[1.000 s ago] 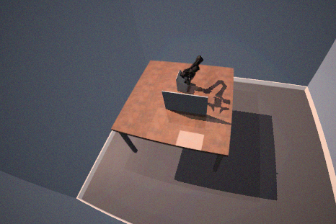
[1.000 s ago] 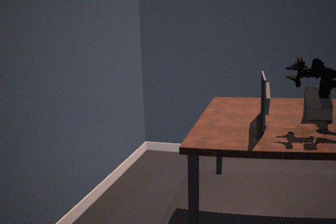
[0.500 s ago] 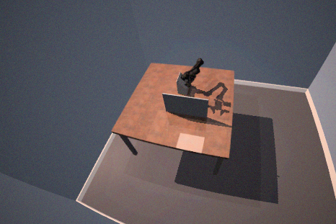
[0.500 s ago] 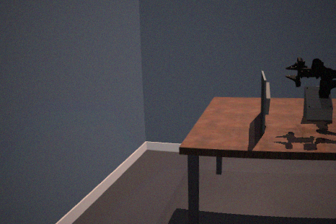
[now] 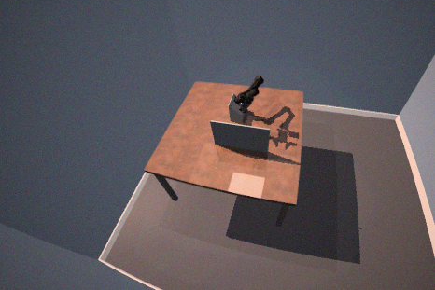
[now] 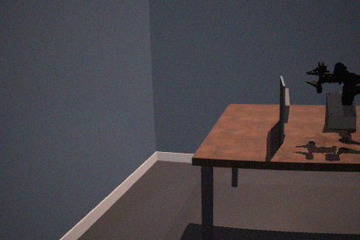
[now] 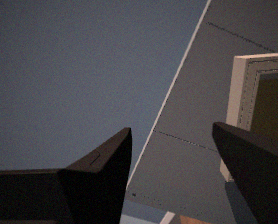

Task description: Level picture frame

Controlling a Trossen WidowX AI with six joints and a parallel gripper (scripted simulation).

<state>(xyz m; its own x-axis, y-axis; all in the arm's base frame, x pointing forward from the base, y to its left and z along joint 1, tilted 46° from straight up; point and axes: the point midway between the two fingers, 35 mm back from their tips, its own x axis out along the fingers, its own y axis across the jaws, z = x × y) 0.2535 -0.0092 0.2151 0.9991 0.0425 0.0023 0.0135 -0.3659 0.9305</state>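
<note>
My gripper tip is now 170 mm above the picture frame, 120 mm short of it and 10 mm to the left of it. The rest, counted from my gripper tip: grey wall panel (170 mm below, 130 mm ahead, 10 mm to the right).
</note>
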